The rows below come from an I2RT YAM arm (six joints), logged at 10 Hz.
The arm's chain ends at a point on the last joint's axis. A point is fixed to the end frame.
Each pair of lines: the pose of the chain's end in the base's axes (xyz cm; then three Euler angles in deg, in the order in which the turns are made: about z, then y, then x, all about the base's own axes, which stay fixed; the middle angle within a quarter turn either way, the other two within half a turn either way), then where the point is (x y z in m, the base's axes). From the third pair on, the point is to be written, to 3 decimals.
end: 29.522 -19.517 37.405 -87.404 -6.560 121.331
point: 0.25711 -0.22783 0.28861
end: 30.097 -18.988 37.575 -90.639 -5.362 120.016
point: 0.26129 -0.22579 0.29236
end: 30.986 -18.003 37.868 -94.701 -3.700 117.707
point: 0.269 -0.221 0.299
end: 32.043 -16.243 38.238 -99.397 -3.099 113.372
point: 0.276 -0.211 0.308
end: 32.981 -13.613 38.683 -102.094 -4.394 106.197
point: 0.281 -0.193 0.322
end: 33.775 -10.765 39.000 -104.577 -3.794 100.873
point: 0.288 -0.171 0.332
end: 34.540 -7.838 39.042 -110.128 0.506 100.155
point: 0.297 -0.147 0.337
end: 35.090 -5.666 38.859 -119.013 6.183 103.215
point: 0.305 -0.129 0.339
